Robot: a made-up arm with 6 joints.
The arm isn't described. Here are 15 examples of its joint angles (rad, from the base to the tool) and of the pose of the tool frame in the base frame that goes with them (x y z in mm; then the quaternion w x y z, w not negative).
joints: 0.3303 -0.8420 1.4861 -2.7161 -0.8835 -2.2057
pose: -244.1 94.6 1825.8 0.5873 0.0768 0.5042 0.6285
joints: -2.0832 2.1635 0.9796 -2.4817 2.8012 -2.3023
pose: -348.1 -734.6 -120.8 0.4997 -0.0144 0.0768 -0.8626
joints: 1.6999 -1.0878 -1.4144 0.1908 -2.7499 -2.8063
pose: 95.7 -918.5 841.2 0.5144 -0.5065 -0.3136 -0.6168
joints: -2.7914 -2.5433 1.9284 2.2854 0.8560 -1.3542
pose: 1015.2 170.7 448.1 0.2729 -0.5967 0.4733 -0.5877
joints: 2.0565 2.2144 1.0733 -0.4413 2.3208 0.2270
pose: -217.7 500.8 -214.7 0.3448 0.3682 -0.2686 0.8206
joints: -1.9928 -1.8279 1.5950 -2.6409 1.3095 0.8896
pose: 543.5 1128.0 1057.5 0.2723 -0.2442 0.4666 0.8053
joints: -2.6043 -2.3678 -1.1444 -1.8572 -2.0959 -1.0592
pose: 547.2 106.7 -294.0 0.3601 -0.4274 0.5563 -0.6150
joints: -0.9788 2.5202 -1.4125 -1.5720 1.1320 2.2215
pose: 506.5 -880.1 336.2 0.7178 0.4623 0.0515 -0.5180
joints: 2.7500 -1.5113 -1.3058 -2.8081 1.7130 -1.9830
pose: 786.0 -323.1 274.7 0.0696 0.4508 -0.4184 -0.7854
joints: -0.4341 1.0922 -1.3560 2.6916 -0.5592 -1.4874
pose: 660.0 -203.6 1806.4 0.9536 0.0330 -0.1422 0.2633
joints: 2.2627 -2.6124 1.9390 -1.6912 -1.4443 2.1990
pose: 363.7 -777.0 340.3 0.3074 -0.1958 -0.7564 0.5431
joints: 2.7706 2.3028 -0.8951 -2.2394 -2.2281 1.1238
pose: -1029.2 231.4 186.6 0.4679 0.2822 0.8074 -0.2228
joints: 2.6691 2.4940 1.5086 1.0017 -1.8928 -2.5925
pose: -167.5 183.5 -361.1 0.2498 -0.5019 -0.6087 -0.5614
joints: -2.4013 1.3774 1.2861 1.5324 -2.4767 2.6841
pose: -758.9 -675.5 553.6 0.6465 -0.4270 -0.2734 -0.5701
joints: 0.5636 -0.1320 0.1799 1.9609 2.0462 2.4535
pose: -240.4 201.6 2079.0 0.3127 -0.0013 -0.8071 -0.5008
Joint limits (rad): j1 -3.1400..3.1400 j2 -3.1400..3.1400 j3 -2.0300..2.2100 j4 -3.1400..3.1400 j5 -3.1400..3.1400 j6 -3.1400..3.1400
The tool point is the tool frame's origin. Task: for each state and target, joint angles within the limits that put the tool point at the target. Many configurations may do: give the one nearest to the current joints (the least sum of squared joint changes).
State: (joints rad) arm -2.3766 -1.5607 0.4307 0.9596 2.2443 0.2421
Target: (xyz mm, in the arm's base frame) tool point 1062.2 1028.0 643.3
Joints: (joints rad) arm -2.2018 -1.7568 0.0954 1.0193 1.7437 0.2525
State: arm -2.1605 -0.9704 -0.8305 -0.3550 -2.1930 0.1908
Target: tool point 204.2 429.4 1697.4
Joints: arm -1.8174 -0.0862 -1.0759 -0.2755 -2.3528 0.2280
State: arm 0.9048 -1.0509 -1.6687 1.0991 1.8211 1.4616
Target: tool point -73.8 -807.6 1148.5
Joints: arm 1.7750 -0.5909 -2.0300 1.2336 2.0669 1.4806
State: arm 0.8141 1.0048 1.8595 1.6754 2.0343 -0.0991
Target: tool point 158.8 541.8 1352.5
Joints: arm 0.7592 0.1335 2.1603 1.5241 2.2864 -0.1031
